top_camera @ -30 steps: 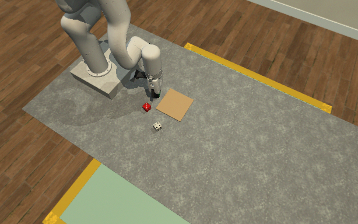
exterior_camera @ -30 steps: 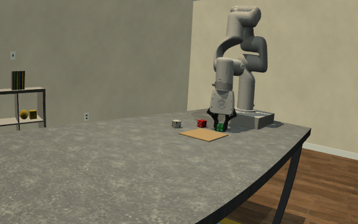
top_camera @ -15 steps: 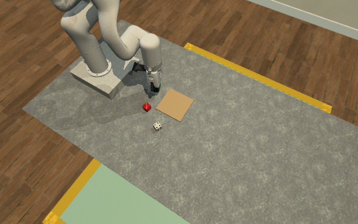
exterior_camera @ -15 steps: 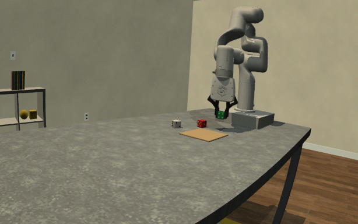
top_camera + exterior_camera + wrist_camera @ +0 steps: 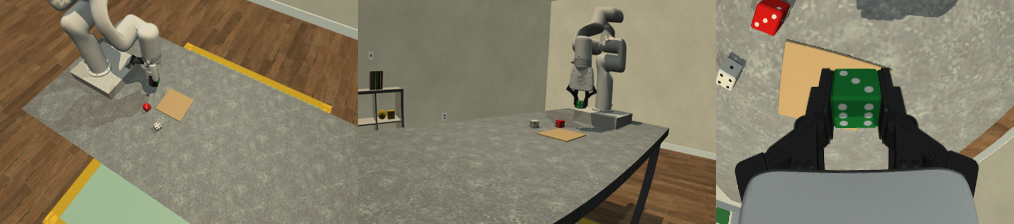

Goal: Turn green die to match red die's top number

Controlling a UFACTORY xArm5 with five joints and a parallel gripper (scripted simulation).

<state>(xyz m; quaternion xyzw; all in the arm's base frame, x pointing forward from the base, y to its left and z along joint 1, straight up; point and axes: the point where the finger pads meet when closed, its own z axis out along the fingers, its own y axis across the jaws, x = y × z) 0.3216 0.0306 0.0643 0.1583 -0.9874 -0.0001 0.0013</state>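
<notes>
The tan mat is 110 mm ahead of my hand, 10 mm to the right of it and 120 mm below it. Round my hand: red die 100 mm to the right, 100 mm below; green die 10 mm below; white die 100 mm ahead, 160 mm to the right, 100 mm below.
</notes>
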